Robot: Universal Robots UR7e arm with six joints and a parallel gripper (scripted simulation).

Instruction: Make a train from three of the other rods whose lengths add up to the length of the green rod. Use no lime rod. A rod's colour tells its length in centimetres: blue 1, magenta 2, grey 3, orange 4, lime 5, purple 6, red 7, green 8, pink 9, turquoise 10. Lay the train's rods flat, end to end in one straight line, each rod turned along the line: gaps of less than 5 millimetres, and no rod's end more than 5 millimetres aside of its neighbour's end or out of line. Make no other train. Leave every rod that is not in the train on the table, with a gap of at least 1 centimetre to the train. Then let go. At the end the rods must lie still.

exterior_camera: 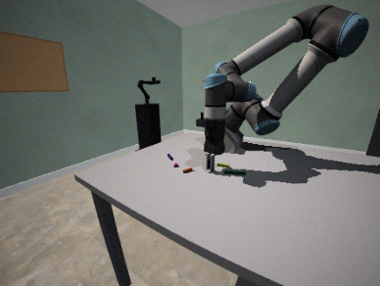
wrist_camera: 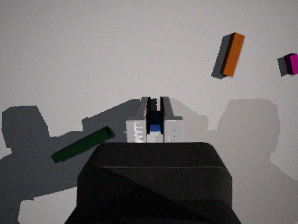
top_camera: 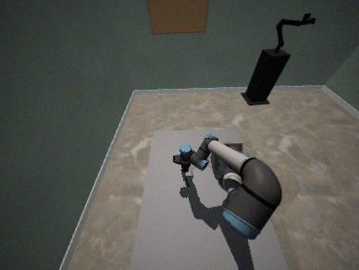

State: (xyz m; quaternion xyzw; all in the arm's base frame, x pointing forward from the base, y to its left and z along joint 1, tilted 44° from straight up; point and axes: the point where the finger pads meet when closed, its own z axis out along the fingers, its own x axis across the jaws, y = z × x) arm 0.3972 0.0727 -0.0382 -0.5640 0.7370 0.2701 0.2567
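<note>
Now: hand 23 cm to the left of the purple rod, 7 cm past it and 3 cm above it. The rest, counted from my hand: lime rod (7 cm behind, 4 cm to the left, 3 cm below); green rod (9 cm to the left, 3 cm below, 2 cm behind); orange rod (8 cm to the right, 3 cm below, 3 cm ahead).
</note>
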